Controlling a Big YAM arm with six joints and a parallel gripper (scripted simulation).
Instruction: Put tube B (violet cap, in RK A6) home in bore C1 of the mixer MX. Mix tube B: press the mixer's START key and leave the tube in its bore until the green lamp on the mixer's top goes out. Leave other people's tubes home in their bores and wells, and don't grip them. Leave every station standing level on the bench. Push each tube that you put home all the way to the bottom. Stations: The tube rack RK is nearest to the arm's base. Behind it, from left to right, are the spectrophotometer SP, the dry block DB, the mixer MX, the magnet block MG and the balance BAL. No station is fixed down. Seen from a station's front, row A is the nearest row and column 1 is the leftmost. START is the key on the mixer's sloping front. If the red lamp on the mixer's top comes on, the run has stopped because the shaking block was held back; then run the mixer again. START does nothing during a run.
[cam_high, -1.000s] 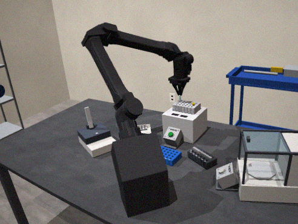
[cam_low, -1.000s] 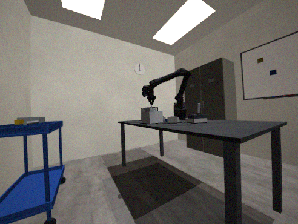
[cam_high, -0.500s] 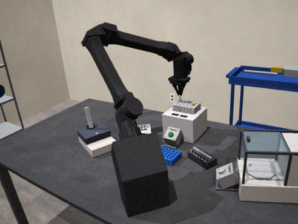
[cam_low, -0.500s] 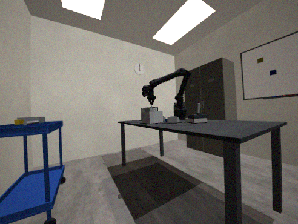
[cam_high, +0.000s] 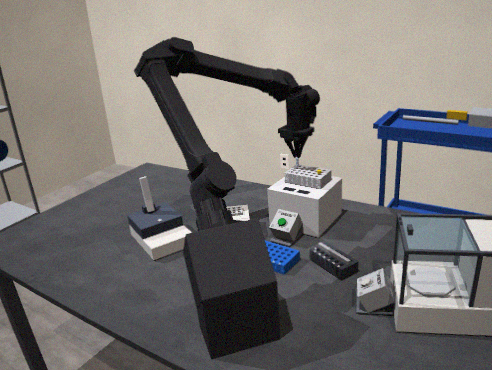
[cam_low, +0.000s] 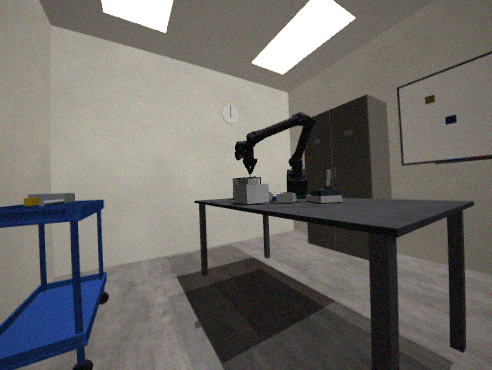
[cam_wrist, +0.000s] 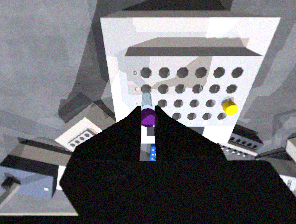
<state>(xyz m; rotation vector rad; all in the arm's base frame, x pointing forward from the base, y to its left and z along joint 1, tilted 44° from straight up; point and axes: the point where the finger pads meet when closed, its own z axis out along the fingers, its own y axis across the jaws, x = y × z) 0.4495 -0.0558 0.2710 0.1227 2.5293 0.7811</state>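
Now: the tube B 2 cm below my hand. The rest, counted from my hand: blue rack RK: 28 cm behind, 9 cm to the right, 20 cm below; dry block DB: 22 cm behind, 11 cm to the left, 18 cm below; dark magnet block MG: 22 cm behind, 25 cm to the right, 20 cm below.
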